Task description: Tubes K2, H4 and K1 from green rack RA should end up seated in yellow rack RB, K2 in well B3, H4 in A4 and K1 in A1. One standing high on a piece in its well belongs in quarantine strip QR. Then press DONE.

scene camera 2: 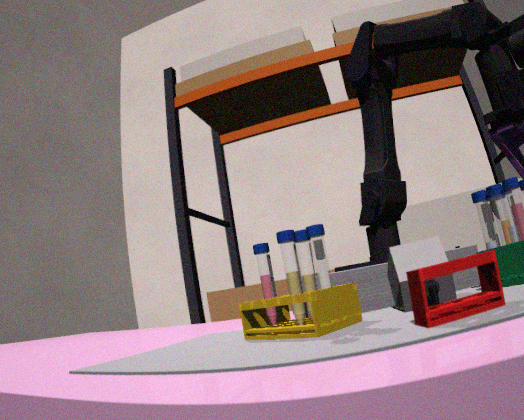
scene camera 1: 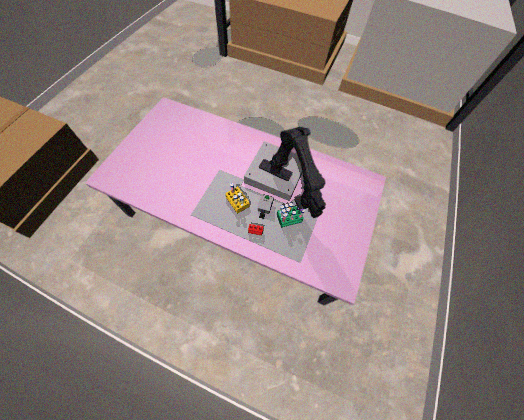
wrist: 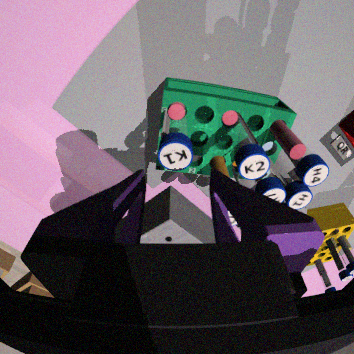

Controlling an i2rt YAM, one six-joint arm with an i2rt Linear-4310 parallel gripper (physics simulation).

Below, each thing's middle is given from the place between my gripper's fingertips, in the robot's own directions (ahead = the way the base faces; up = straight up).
Labels:
The grey box (scene camera 2: 427,252) lies 40 mm ahead of my hand, 200 mm to the right of it and 90 mm below it.

